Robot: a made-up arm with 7 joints.
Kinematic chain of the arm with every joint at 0, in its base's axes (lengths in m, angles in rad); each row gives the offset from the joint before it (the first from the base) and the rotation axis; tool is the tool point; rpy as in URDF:
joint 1: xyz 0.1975 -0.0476 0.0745 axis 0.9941 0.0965 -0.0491
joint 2: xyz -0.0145 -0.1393 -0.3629 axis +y
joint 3: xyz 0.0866 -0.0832 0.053 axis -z
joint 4: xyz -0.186 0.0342 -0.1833 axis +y
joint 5: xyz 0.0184 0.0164 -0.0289 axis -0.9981 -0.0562 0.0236
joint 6: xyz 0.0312 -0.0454 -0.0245 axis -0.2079 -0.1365 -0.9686
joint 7: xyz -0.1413 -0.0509 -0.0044 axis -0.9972 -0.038 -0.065
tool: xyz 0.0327 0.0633 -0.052 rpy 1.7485 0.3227 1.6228
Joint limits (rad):
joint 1: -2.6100..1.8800
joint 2: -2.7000..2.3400
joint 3: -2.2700..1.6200
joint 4: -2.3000..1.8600
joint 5: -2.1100..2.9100
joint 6: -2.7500..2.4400
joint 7: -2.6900..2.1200
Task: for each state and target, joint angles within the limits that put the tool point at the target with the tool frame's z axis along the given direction. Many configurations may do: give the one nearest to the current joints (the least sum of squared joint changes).
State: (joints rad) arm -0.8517 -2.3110 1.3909 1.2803 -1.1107 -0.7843 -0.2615
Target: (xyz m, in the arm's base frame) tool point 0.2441 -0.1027 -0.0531 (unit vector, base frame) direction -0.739 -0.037 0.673
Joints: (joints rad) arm -1.1844 -2.5772 1.5712 0.7013 -0.7910 -1.1444 0.0042
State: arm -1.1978 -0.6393 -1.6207 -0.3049 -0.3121 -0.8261 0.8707
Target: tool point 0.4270 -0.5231 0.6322 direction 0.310 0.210 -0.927
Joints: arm -1.8248 -0.4632 -1.1346 -0.2227 -0.4532 -0.1791 1.3442
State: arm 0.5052 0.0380 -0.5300 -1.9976 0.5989 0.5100 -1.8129
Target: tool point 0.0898 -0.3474 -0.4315 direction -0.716 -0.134 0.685
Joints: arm -0.1613 0.1487 -0.3447 -2.3000 0.6937 0.4230 -2.0485
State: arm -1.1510 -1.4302 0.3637 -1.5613 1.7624 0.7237 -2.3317
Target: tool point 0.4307 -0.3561 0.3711 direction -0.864 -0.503 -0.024
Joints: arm -1.9873 -1.5449 0.0260 -1.3913 1.2279 0.7530 -2.0053
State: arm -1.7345 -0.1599 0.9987 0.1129 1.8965 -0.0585 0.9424
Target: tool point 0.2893 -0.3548 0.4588 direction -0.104 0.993 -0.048
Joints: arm -2.3513 -0.6839 1.1299 0.1125 1.8545 0.5944 0.2464
